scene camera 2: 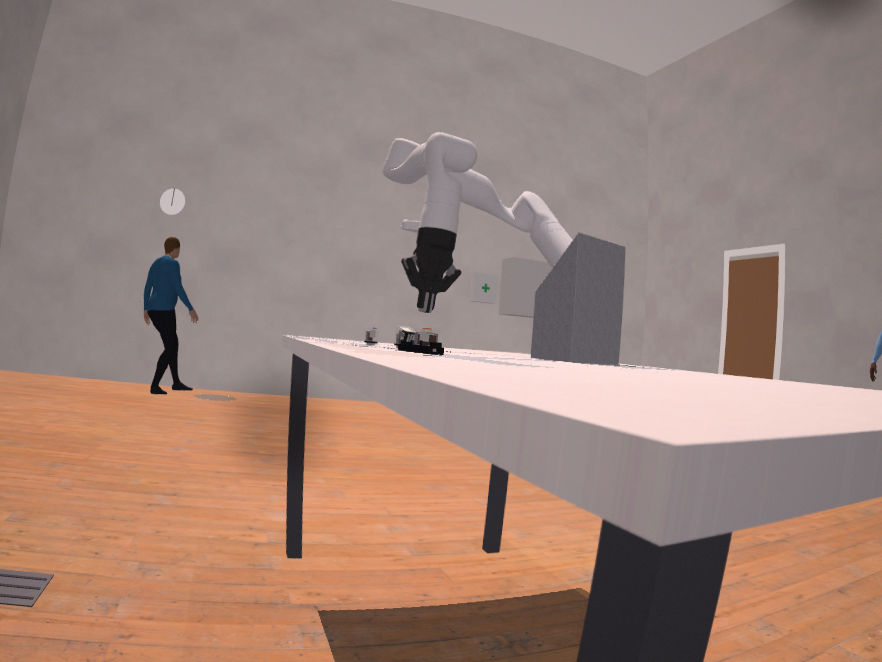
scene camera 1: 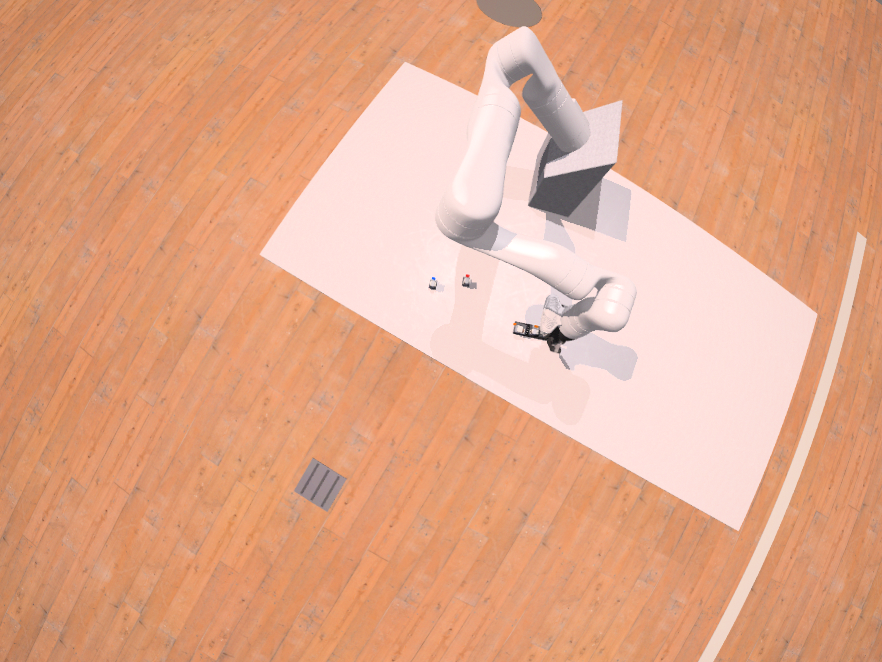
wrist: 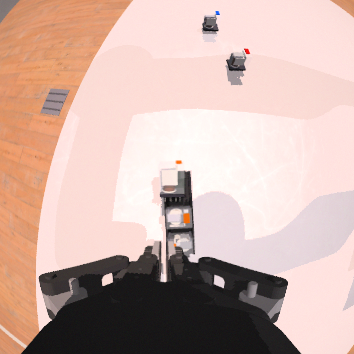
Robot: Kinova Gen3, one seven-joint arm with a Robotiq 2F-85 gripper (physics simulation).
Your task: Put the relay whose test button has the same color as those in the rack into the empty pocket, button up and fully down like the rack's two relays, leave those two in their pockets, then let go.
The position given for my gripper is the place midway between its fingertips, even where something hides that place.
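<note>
Scene camera 2 gives you my gripper (scene camera 2: 424, 312). In the wrist view there's a relay (wrist: 170, 173), and that view has my gripper (wrist: 163, 250) as well.
</note>
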